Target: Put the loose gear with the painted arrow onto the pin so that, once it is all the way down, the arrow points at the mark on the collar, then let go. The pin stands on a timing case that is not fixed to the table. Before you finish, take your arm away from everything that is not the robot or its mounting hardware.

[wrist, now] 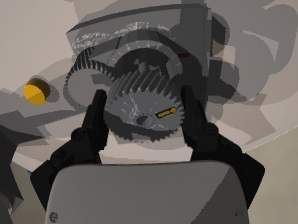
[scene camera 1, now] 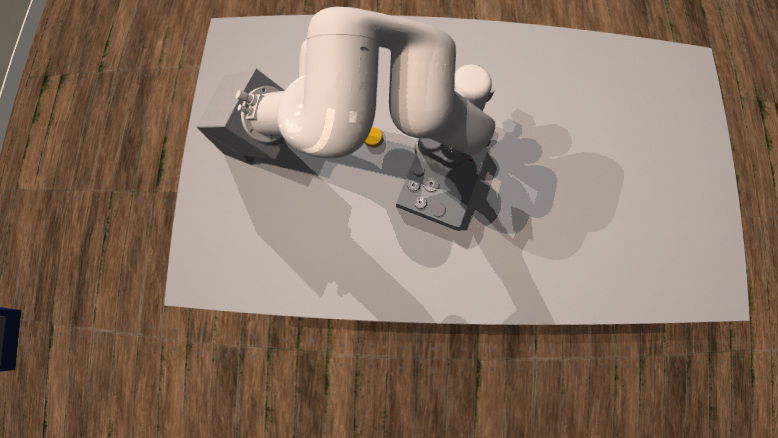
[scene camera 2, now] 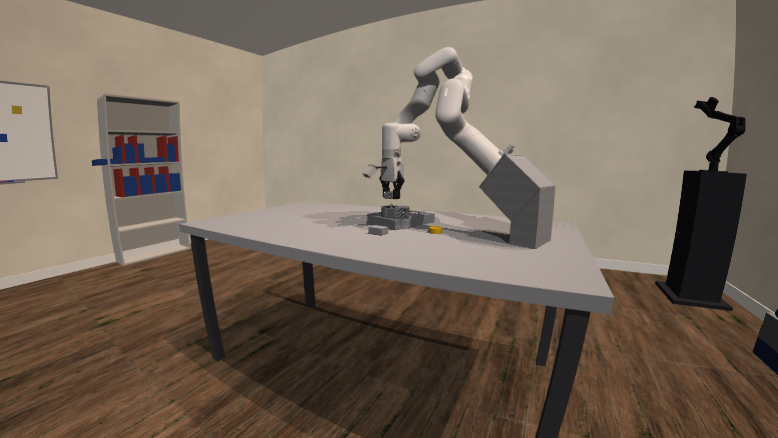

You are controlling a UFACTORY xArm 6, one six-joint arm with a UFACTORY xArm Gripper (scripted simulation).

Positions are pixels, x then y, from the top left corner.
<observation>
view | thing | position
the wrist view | my gripper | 144, 99
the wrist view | timing case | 113, 36
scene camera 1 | timing case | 457, 174
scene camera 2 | my gripper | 391, 198
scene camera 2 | timing case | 399, 217
</observation>
